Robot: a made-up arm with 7 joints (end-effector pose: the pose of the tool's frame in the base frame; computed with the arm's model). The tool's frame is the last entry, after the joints. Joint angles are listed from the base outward.
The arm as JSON. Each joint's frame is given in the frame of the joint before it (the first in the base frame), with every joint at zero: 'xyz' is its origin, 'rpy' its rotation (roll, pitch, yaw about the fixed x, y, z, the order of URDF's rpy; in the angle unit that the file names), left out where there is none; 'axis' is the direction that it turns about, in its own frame. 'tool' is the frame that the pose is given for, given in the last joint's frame.
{
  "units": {
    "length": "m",
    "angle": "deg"
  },
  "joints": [
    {
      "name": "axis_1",
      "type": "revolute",
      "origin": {
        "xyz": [
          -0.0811,
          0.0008,
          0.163
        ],
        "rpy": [
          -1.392,
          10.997,
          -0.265
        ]
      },
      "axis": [
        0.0,
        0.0,
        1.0
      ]
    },
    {
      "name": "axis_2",
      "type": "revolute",
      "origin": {
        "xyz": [
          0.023,
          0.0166,
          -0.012
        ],
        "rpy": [
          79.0,
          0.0,
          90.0
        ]
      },
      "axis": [
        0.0,
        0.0,
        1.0
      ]
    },
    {
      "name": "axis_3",
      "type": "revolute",
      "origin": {
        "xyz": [
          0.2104,
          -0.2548,
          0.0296
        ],
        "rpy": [
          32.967,
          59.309,
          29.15
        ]
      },
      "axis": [
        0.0,
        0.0,
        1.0
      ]
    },
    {
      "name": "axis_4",
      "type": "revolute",
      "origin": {
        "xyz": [
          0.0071,
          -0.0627,
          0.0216
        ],
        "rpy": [
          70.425,
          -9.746,
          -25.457
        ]
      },
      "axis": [
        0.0,
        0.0,
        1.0
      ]
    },
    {
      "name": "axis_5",
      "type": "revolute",
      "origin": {
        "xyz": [
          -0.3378,
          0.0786,
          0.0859
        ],
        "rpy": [
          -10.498,
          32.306,
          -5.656
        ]
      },
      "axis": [
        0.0,
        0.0,
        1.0
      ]
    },
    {
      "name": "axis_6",
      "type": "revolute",
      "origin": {
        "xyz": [
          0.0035,
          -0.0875,
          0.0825
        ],
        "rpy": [
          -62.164,
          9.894,
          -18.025
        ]
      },
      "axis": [
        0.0,
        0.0,
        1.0
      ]
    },
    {
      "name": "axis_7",
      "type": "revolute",
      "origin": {
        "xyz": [
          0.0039,
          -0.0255,
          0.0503
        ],
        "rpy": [
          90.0,
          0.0,
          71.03
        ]
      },
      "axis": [
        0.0,
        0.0,
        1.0
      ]
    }
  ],
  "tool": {
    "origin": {
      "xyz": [
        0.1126,
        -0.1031,
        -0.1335
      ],
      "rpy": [
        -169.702,
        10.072,
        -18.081
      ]
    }
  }
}
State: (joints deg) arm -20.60 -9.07 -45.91 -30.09 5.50 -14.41 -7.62
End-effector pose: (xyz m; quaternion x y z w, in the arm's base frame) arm 0.3821 0.1613 0.0652 0.5120 0.3969 0.7618 0.0055
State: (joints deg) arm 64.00 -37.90 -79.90 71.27 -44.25 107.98 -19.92
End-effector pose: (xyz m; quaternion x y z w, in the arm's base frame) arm 0.3147 0.2403 0.1655 -0.6950 -0.3647 -0.4566 0.4189
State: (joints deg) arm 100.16 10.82 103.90 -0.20 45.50 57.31 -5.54
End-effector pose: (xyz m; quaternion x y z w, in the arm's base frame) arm -0.5155 -0.2247 -0.2642 0.6106 0.2811 -0.5364 0.5103
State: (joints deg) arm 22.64 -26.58 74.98 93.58 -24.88 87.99 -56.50
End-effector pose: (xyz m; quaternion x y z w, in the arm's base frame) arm -0.5773 -0.0527 -0.2037 0.2104 -0.9441 -0.1031 0.2319
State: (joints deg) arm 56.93 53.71 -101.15 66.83 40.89 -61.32 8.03
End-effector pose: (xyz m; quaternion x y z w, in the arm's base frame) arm -0.1475 0.0789 0.0788 -0.2247 0.7655 -0.5999 0.0597
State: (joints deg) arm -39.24 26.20 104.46 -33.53 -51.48 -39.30 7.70
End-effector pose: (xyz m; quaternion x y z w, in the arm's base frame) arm 0.3643 0.3661 -0.3006 -0.0928 0.5926 -0.5799 0.5513
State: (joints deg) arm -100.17 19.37 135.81 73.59 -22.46 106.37 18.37
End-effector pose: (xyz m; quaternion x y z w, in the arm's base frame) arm 0.2384 0.3713 0.0546 0.2006 0.3824 0.4275 0.7942
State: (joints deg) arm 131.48 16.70 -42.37 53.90 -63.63 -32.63 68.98
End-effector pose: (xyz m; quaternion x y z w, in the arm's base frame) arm -0.2850 0.0985 0.0091 -0.1112 0.1458 -0.6950 0.6952
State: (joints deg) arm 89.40 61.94 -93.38 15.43 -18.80 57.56 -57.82
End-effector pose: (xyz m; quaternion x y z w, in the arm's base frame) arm 0.0469 0.2979 0.2946 -0.3550 0.1920 0.0095 0.9149
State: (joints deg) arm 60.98 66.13 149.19 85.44 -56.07 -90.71 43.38
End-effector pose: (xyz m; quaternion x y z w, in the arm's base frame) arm -0.1100 -0.0719 0.2361 -0.8472 -0.4150 -0.0724 0.3237
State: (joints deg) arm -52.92 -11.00 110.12 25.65 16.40 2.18 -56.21
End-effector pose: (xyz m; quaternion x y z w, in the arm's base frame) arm -0.2559 0.2897 -0.3620 0.0540 -0.9745 -0.0911 0.1978
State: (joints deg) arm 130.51 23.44 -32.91 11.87 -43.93 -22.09 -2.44
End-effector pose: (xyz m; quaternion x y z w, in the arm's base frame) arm -0.3767 0.2518 0.2236 0.1101 -0.0618 -0.0401 0.9912
